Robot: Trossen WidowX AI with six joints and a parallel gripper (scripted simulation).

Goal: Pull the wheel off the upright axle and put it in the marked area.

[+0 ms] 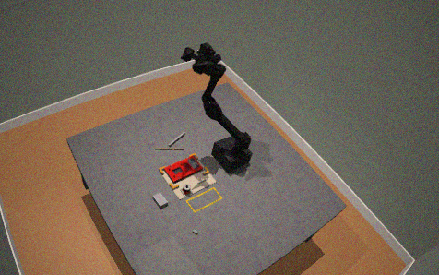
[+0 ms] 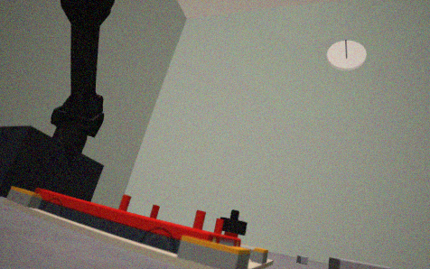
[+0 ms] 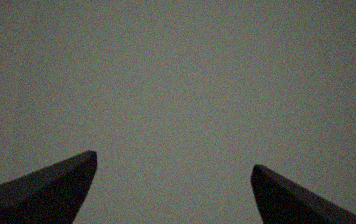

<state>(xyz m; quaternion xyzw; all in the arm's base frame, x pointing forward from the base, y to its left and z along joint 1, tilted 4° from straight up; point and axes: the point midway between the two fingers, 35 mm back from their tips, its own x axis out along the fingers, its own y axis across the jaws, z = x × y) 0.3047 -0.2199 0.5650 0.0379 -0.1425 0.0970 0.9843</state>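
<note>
My gripper tip is now 60 mm short of the dark wheel, 220 mm to the right of it and 660 mm above it. From my gripper tip the other things lie so: pencil: 20 mm behind, 80 mm to the right, 700 mm below; grey pen: 100 mm behind, 130 mm to the right, 690 mm below; dark axle: 60 mm ahead, 220 mm to the left, 670 mm below.
</note>
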